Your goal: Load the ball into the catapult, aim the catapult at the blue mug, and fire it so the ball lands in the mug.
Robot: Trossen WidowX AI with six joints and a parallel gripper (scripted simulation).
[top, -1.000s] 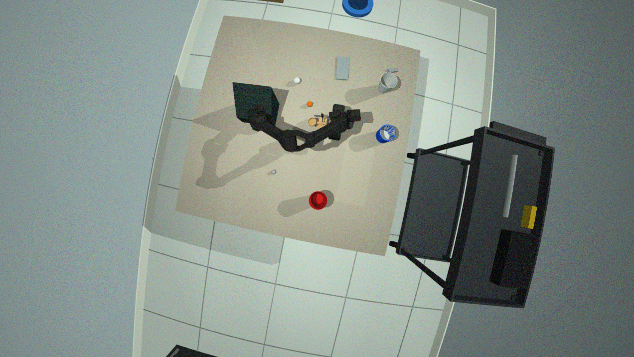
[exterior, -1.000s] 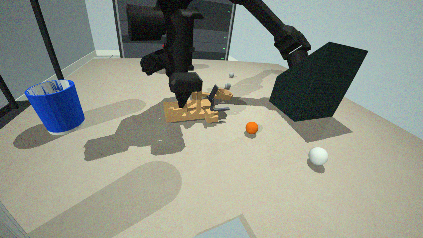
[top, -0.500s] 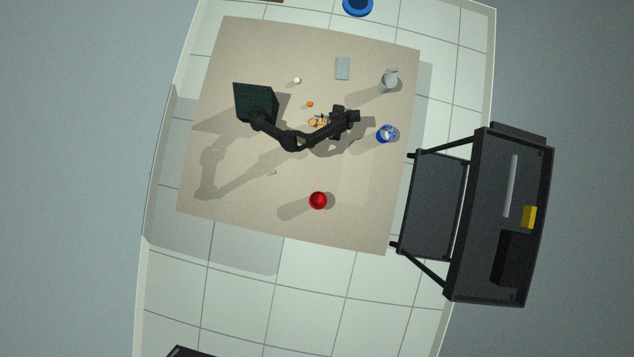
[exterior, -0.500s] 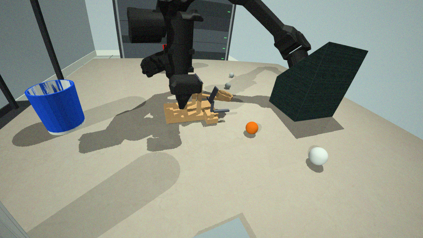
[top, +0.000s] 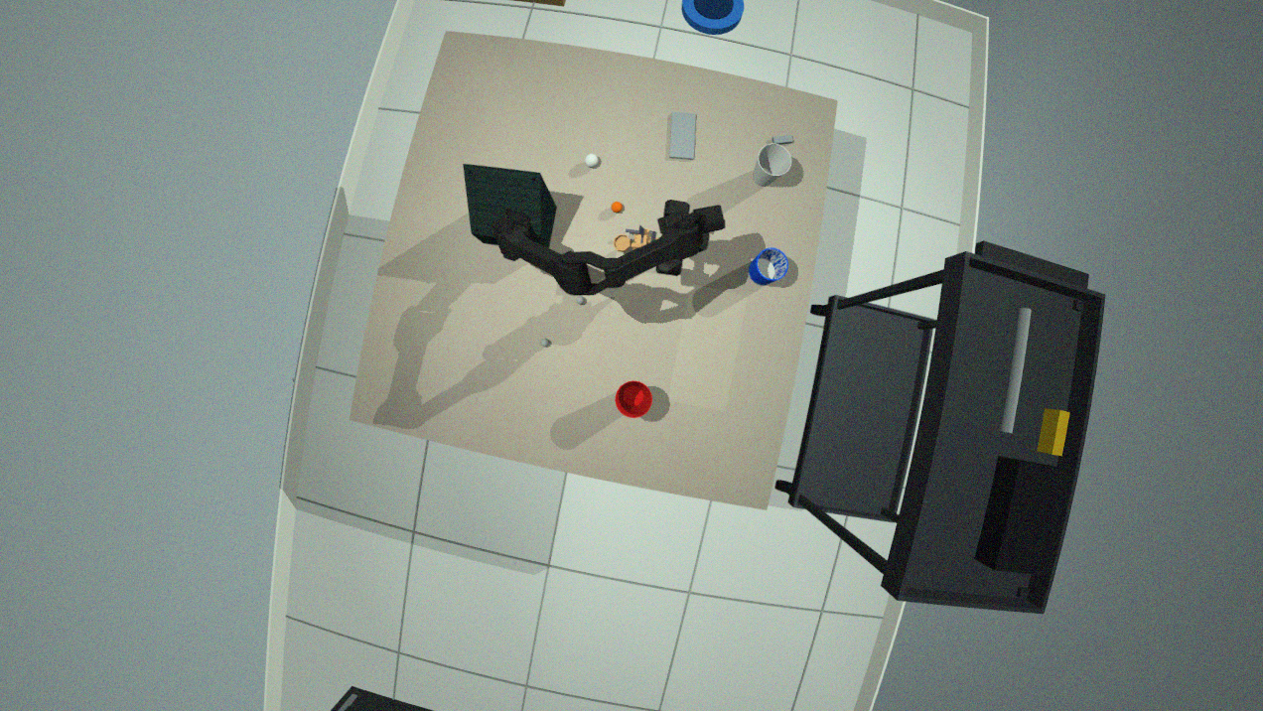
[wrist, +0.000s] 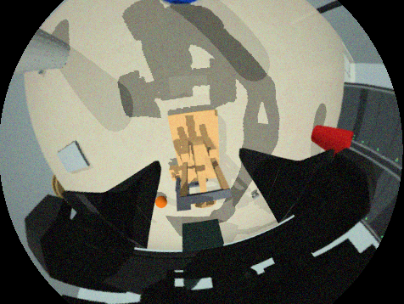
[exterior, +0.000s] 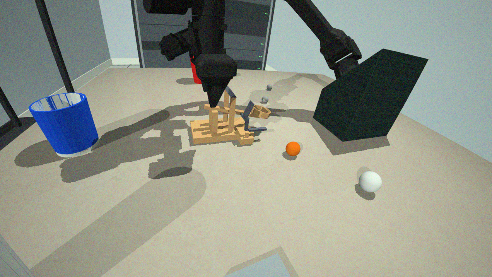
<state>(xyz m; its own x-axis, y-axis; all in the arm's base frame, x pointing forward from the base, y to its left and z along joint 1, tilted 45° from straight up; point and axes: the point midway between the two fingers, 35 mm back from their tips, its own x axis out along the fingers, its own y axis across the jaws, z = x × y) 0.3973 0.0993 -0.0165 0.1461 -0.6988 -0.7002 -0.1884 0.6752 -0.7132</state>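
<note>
Now: the orange ball 180 mm behind my gripper tip, 80 mm to the left of it and 70 mm below it. From my gripper tip the other things lie so: wooden catapult (70 mm behind, 10 mm to the left, 40 mm below); blue mug (280 mm ahead, 50 mm to the left, 60 mm below); white ball (300 mm behind, 190 mm to the left, 70 mm below).
</note>
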